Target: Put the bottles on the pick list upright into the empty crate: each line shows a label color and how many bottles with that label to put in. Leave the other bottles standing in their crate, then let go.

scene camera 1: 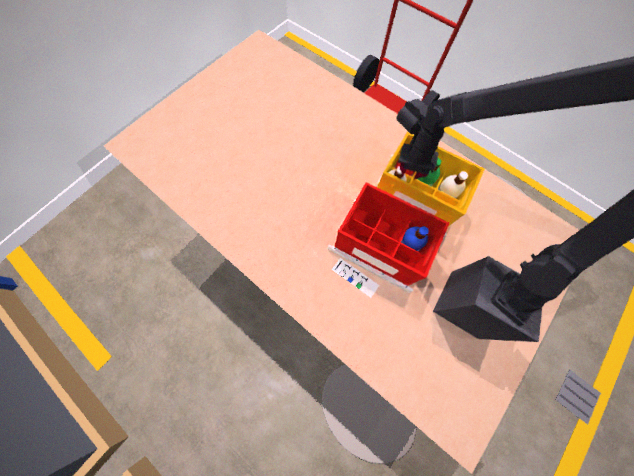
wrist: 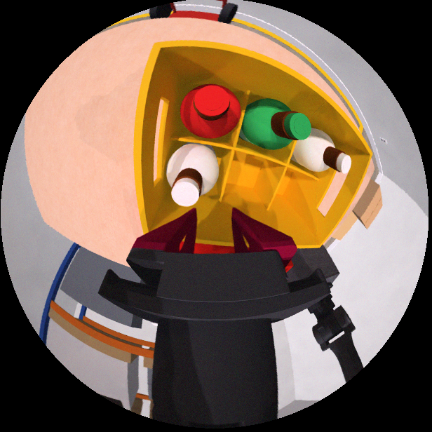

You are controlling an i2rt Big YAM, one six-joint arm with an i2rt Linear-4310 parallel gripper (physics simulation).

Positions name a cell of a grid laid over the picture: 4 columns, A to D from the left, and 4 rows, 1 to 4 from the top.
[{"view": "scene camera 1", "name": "my gripper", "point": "C2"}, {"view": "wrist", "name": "my gripper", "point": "B2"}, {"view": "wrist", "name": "green bottle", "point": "C2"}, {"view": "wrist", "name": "white bottle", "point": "B2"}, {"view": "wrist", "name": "red bottle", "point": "B2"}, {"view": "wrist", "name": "white bottle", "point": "C2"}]
